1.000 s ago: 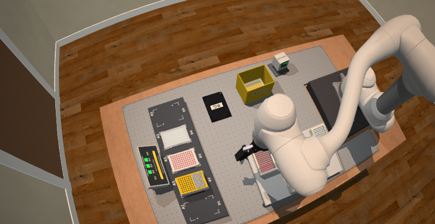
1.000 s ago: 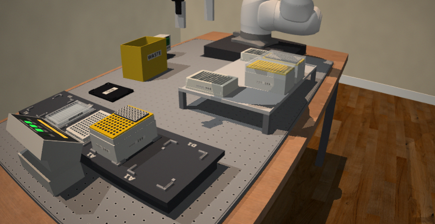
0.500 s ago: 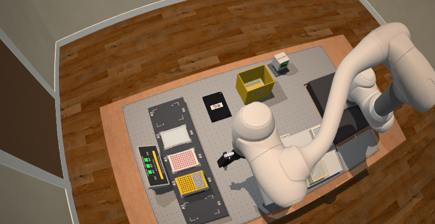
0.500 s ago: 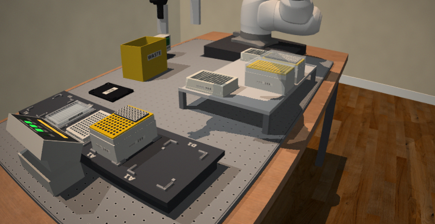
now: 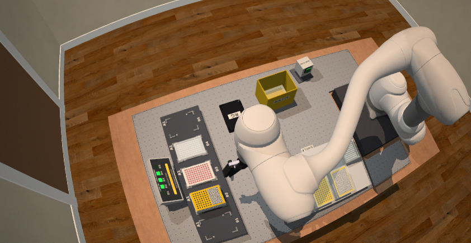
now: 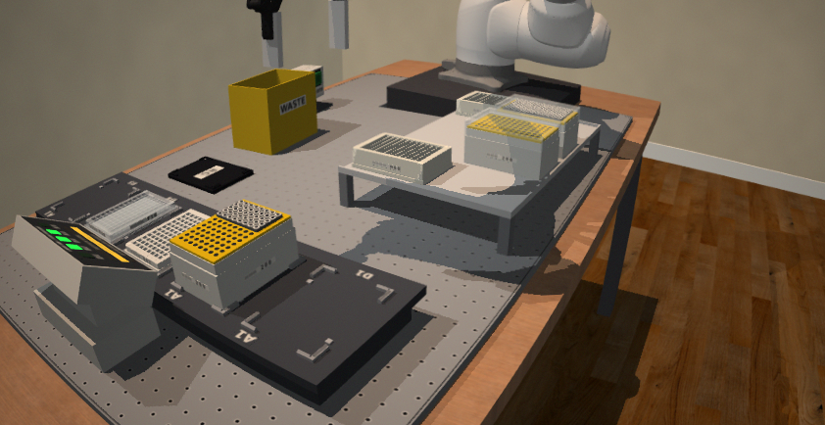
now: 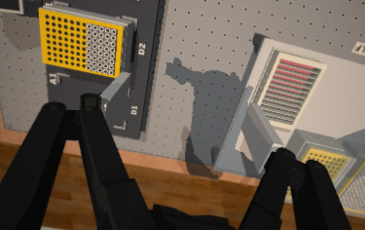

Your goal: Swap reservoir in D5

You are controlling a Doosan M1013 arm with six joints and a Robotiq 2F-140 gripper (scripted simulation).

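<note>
My gripper is now 50 cm past the pale 12-trough reservoir, 21 cm above it and 2 cm to the left of it. The rest, counted from my hand: white shelf 34 cm behind, 22 cm below, 6 cm to the left; shelf label 33 cm behind, 28 cm below, 11 cm to the right; yellow tip rack 19 cm below, 17 cm ahead, 4 cm to the left.
</note>
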